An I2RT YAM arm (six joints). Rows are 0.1 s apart.
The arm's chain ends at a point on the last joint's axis. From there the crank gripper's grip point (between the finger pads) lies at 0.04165 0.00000 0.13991 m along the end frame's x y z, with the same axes.
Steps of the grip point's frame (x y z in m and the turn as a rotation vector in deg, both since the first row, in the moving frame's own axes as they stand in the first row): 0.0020 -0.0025 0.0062 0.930 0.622 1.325; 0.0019 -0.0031 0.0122 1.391 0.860 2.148; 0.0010 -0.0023 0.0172 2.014 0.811 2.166; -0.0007 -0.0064 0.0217 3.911 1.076 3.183; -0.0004 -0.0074 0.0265 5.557 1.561 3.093; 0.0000 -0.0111 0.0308 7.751 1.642 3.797; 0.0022 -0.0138 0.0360 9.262 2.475 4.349
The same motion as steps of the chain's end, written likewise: 0.0005 -0.0012 0.0067 0.930 0.622 1.325; -0.0002 -0.0013 0.0129 1.391 0.860 2.148; -0.0010 0.0010 0.0179 2.014 0.811 2.166; -0.0035 0.0007 0.0228 3.911 1.076 3.183; -0.0045 0.0037 0.0282 5.557 1.561 3.093; -0.0045 0.0048 0.0331 7.751 1.642 3.797; -0.0045 0.0052 0.0395 9.262 2.475 4.349
